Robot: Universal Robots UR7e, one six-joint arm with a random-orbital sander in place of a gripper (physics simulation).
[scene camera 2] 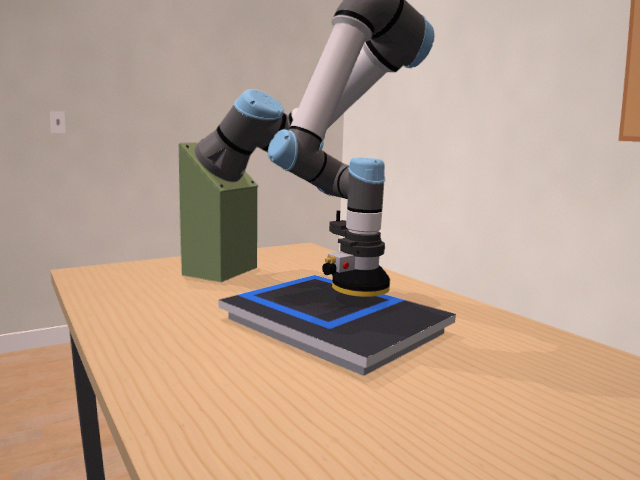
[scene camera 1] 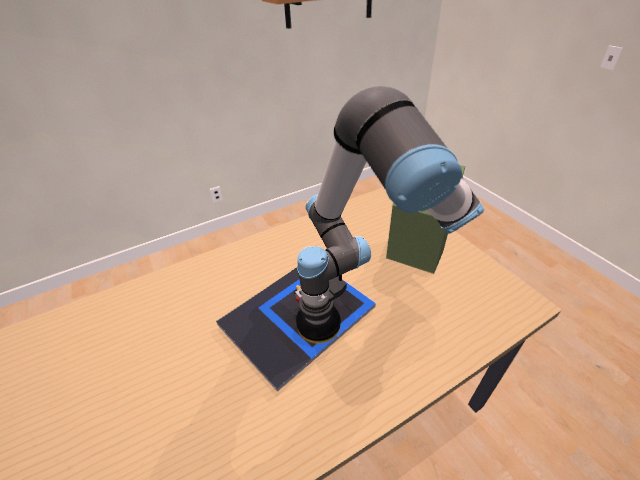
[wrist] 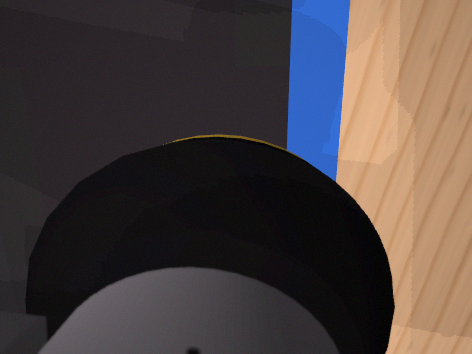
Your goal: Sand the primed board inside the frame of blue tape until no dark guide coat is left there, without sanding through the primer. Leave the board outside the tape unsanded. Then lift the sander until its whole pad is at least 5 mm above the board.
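Places are measured from the arm's base along level axes (x back, y right, z up), in millimetres.
Pixels of known places: arm's base, origin of the base link: (scene camera 2: 218, 162).
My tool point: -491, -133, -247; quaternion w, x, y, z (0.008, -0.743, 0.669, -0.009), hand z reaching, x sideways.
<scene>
Ahead of a thing's pixels: the offset from my tool point to its top centre, as dx, dy, dz. "spot": to the spot under its first point. Level surfaces: height alone.
My sander (scene camera 1: 317, 321) (scene camera 2: 360, 280) (wrist: 215, 215), a round black head with a yellow-rimmed pad, is upright and low over the taped area. It is toward the front corner in scene camera 1. Whether the pad touches the board or hovers slightly above, I cannot tell. The board @[spot: -173, +50, -22] (scene camera 1: 258, 341) (scene camera 2: 387, 328) lies flat, with blue tape @[+37, +78, -22] (scene camera 1: 286, 328) (scene camera 2: 361, 312) (wrist: 317, 90) framing part of it. The visible surface inside the tape looks dark, with faint tonal patches; shadow and guide coat are hard to separate. The sander hides the surface beneath it. No gripper fingers show.
The board rests on a slightly smaller base on the wooden table @[dz -66] (scene camera 1: 129, 387) (scene camera 2: 258, 413) (wrist: 440, 200). A green pedestal (scene camera 1: 416, 240) (scene camera 2: 238, 232) carries the arm and stands behind the board in scene camera 1. The table edge runs along the lower right there.
</scene>
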